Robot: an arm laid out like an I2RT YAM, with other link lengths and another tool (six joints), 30 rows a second.
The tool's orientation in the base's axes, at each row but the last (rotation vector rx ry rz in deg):
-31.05 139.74 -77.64
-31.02 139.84 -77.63
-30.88 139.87 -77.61
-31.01 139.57 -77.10
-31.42 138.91 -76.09
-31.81 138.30 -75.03
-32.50 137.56 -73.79
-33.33 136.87 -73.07
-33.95 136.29 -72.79
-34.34 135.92 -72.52
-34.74 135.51 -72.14
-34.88 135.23 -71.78
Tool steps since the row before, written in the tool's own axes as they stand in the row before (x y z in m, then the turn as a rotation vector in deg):
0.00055 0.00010 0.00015 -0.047 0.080 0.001
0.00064 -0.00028 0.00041 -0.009 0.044 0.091
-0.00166 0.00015 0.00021 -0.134 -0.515 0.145
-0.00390 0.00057 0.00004 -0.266 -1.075 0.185
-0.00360 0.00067 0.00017 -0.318 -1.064 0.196
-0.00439 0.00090 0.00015 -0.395 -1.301 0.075
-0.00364 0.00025 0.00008 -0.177 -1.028 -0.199
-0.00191 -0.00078 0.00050 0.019 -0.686 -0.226
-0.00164 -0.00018 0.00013 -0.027 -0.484 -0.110
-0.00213 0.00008 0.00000 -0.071 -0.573 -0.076
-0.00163 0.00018 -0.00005 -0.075 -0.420 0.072
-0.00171 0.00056 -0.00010 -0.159 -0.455 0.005
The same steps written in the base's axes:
-0.00044 -0.00032 -0.00020 0.028 0.060 -0.065
-0.00034 -0.00073 -0.00002 0.039 -0.042 -0.084
0.00153 0.00068 -0.00011 0.273 -0.297 0.377
0.00336 0.00206 -0.00019 0.506 -0.539 0.845
0.00311 0.00192 -0.00032 0.554 -0.517 0.835
0.00372 0.00248 -0.00037 0.606 -0.511 1.107
0.00311 0.00190 0.00018 0.238 -0.290 0.993
0.00201 0.00025 0.00064 -0.004 -0.200 0.694
0.00148 0.00069 0.00030 0.056 -0.154 0.469
0.00176 0.00118 0.00021 0.127 -0.198 0.533
0.00129 0.00101 0.00010 0.180 -0.219 0.327
0.00125 0.00128 -0.00018 0.220 -0.146 0.403

